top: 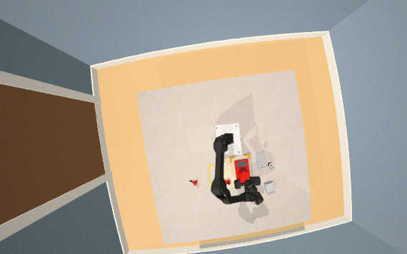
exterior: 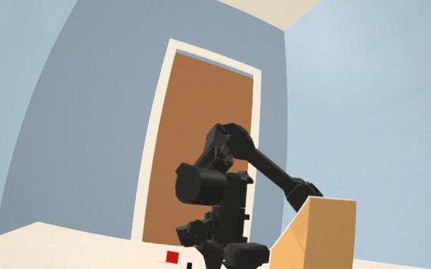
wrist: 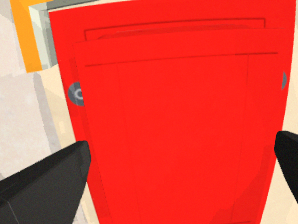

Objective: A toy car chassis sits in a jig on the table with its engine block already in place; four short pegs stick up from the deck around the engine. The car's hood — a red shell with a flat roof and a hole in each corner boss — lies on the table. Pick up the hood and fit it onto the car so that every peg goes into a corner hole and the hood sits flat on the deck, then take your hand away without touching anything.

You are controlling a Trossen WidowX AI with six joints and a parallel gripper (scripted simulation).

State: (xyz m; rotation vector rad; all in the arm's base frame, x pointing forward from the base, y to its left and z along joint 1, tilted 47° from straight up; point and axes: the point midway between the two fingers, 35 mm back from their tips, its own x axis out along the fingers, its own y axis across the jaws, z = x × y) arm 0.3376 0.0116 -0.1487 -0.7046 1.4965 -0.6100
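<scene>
Now: the red hood right at my gripper tip. Also, from my gripper tip: small white wheel (23 cm to the left, 7 cm behind, 3 cm below); then jig (4 cm behind, 3 cm to the right, 3 cm below).
</scene>
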